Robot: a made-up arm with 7 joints.
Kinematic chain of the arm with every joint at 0, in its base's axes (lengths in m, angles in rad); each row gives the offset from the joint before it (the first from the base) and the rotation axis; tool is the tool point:
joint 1: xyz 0 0.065 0 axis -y
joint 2: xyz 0 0.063 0 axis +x
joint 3: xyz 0 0 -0.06 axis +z
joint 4: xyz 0 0 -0.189 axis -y
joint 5: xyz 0 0 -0.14 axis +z
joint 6: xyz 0 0 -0.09 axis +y
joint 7: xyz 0 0 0 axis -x
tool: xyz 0 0 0
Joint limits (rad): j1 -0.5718..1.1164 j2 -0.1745..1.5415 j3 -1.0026..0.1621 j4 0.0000..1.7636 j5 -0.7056..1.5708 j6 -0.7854..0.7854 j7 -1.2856..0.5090
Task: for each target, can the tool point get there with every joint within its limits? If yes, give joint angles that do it. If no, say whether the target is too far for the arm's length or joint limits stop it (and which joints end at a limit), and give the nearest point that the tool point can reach.
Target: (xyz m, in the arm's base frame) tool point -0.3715 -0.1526 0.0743
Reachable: no: joint limits stop it (at a limit: joint 1, joint 2, joint 3, joint 4) | nearest point 0.0108 -0.0950 -0.2077 | short by 0.479 m
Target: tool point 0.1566 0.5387 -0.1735
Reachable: yes | joints 0.4113 1.0867 -0.0676 0.3294 -0.0416 0.4721 -0.7920
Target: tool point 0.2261 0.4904 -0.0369
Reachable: yes | joints 0.4785 1.2094 0.0007 0.9253 0.7812 0.5594 0.3483
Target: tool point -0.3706 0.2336 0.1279
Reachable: no: joint limits stop it (at a limit: joint 1, joint 2, joint 3, joint 4) | nearest point 0.0705 0.3339 0.2135 | short by 0.460 m
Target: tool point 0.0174 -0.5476 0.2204
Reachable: no: too far | nearest point 0.2050 -0.0950 0.0351 | short by 0.524 m
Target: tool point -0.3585 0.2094 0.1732
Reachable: no: joint limits stop it (at a limit: joint 1, joint 2, joint 3, joint 4) | nearest point 0.0705 0.3339 0.2135 | short by 0.448 m
